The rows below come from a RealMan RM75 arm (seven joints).
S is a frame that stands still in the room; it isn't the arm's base.
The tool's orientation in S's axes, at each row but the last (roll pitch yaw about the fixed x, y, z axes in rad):
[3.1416, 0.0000, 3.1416]
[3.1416, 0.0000, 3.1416]
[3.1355, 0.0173, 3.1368]
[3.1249, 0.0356, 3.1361]
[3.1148, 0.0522, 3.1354]
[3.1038, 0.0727, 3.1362]
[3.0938, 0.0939, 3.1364]
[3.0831, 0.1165, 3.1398]
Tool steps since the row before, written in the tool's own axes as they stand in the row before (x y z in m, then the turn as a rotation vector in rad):
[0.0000, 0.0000, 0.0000, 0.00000, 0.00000, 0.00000]
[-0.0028, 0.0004, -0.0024, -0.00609, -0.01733, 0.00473]
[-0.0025, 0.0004, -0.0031, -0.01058, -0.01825, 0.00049]
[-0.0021, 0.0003, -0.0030, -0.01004, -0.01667, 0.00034]
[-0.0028, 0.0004, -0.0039, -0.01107, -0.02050, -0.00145]
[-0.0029, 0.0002, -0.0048, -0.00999, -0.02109, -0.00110]
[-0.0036, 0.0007, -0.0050, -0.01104, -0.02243, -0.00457]
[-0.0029, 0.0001, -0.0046, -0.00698, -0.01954, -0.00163]
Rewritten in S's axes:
[0.0000, 0.0000, 0.0000, 0.00000, 0.00000, 0.00000]
[0.0028, 0.0004, 0.0024, 0.00609, -0.01733, -0.00473]
[0.0024, 0.0004, 0.0031, 0.01050, -0.01830, -0.00042]
[0.0020, 0.0002, 0.0031, 0.00996, -0.01672, -0.00026]
[0.0026, 0.0003, 0.0041, 0.01088, -0.02060, 0.00148]
[0.0025, 0.0000, 0.0050, 0.00983, -0.02117, 0.00103]
[0.0031, 0.0004, 0.0053, 0.01055, -0.02268, 0.00451]
[0.0023, -0.0002, 0.0049, 0.00684, -0.01961, 0.00129]

